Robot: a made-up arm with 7 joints.
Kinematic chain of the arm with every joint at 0, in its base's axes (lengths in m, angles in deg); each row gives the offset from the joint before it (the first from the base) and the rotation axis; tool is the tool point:
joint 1: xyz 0 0.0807 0 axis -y
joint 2: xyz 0 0.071 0 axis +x
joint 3: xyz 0 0 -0.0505 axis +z
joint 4: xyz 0 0 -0.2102 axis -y
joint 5: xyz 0 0 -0.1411 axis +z
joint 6: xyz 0 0 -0.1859 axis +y
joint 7: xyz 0 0 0 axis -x
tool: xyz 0 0 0
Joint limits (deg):
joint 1: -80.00..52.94
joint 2: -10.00..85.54
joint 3: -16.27..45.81
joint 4: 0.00..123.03
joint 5: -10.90..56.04
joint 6: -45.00..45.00
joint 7: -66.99..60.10
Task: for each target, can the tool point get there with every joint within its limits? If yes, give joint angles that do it. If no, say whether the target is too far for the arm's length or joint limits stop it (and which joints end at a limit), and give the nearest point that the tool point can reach.
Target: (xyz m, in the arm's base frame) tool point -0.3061 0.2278 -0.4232
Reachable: yes | joints -65.07 3.34 10.98 52.52 24.54 9.19 -35.53
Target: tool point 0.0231 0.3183 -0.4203
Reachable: yes | joints -46.26 24.51 6.78 79.85 25.27 28.55 -4.52
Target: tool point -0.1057 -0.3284 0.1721
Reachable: no: joint limits stop it (at a limit: joint 1, joint 2, joint 3, joint 4) | nearest point 0.2128 0.0617 0.1691 | short by 0.504 m
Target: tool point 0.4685 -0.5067 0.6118
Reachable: no: too far | nearest point 0.3404 0.0259 0.1318 | short by 0.728 m
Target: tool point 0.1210 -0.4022 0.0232
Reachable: no: joint limits stop it (at a limit: joint 2, joint 3) | nearest point 0.2981 0.0487 0.0572 | short by 0.486 m
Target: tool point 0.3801 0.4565 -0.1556
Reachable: yes | joints 36.59 17.54 41.01 59.43 25.46 -9.08 -20.45
